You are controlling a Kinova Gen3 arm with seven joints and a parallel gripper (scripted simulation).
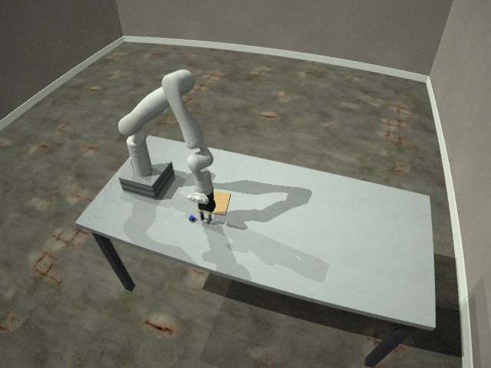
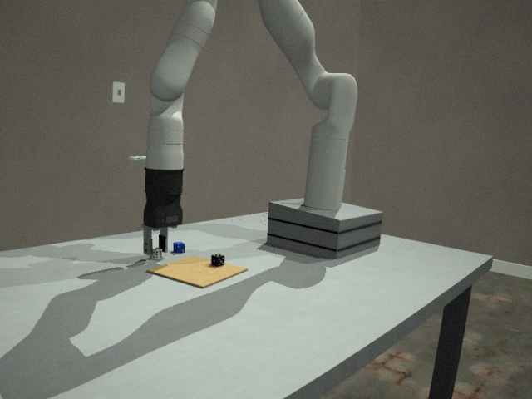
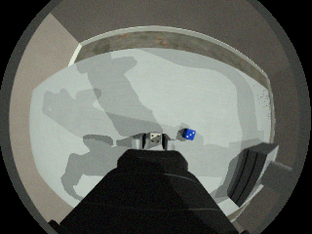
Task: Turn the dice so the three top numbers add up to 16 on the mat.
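Now: hand 20 mm above the white die. Also, from my hand: tan mat (120 mm to the left, 30 mm below, 10 mm behind); blue die (70 mm behind, 20 mm below, 10 mm to the right); black die (130 mm to the left, 60 mm behind, 20 mm below).
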